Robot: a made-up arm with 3 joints. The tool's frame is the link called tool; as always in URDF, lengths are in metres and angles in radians. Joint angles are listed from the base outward.
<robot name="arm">
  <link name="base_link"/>
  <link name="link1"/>
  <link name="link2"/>
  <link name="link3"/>
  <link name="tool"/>
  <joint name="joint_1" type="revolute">
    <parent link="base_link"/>
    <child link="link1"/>
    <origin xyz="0 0 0.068"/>
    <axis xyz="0 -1 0"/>
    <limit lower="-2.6" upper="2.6"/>
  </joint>
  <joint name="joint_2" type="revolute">
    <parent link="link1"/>
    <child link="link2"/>
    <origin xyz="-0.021 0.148 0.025"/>
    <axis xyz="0 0 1"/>
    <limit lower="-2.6" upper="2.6"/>
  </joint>
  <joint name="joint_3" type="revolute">
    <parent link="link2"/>
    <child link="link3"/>
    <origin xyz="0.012 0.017 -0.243"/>
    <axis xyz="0 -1 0"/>
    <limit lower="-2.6" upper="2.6"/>
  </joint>
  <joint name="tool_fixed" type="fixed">
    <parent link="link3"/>
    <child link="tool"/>
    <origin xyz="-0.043 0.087 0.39"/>
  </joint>
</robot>
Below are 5 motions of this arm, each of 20 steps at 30 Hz.
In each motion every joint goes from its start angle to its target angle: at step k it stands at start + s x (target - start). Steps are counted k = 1, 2, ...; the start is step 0. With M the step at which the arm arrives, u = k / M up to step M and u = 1 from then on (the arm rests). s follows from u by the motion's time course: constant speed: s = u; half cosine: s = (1 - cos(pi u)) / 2; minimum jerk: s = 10 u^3 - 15 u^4 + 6 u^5.
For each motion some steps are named. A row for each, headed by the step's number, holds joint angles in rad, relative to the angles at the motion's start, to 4 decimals.
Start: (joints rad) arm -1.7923 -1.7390 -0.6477
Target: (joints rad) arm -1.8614 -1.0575 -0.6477
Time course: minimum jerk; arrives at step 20
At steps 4, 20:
4: -0.0040 0.0395 0.0000
20: -0.0691 0.6815 0.0000

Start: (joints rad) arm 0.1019 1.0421 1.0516
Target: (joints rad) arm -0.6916 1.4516 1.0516
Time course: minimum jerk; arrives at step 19
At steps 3, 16, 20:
3: -0.0243 0.0125 0.0000
16: -0.7692 0.3970 0.0000
20: -0.7935 0.4095 0.0000

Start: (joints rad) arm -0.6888 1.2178 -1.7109
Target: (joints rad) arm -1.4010 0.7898 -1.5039
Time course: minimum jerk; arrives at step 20
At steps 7, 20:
7: -0.1675 -0.1007 0.0487
20: -0.7122 -0.4280 0.2070

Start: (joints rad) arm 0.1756 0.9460 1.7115
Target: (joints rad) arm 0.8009 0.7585 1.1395
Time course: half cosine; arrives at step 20
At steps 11, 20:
11: 0.3616 -0.1084 -0.3307
20: 0.6253 -0.1875 -0.5720

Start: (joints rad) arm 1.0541 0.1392 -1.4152
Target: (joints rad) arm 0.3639 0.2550 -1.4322
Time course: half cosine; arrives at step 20
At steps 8, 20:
8: -0.2385 0.0400 -0.0059
20: -0.6902 0.1158 -0.0170

